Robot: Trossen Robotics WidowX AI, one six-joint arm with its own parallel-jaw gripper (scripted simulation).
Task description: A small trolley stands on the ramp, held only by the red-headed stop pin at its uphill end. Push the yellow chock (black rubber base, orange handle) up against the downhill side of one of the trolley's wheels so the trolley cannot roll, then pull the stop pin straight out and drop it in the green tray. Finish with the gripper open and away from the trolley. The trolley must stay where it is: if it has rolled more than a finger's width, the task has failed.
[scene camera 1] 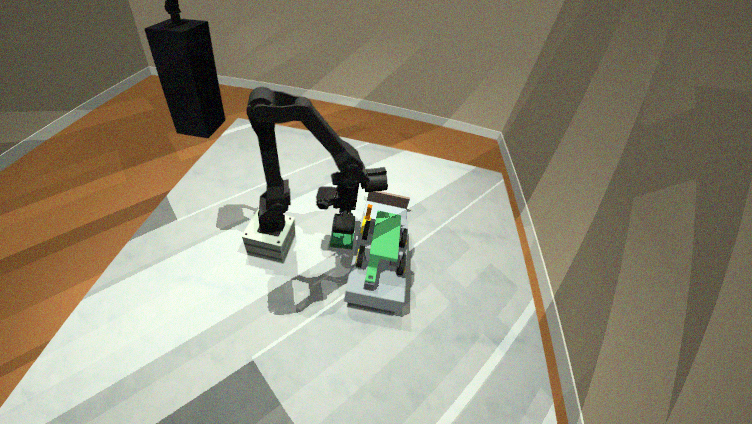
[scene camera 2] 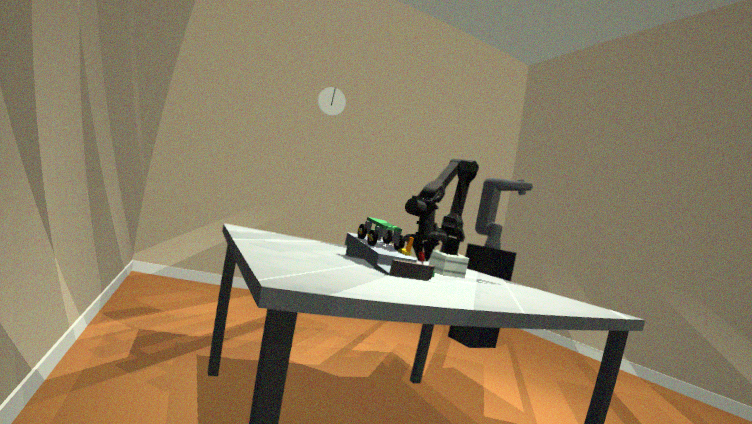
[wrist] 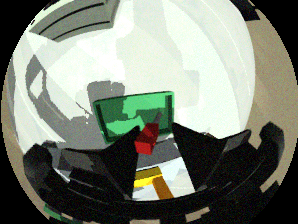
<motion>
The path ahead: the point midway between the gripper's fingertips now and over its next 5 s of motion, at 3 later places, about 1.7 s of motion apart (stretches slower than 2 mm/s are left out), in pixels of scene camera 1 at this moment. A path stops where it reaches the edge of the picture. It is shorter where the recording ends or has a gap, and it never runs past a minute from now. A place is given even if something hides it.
The gripper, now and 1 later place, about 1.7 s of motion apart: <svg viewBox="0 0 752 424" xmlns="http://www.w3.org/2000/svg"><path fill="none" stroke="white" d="M344 219L343 230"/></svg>
</motion>
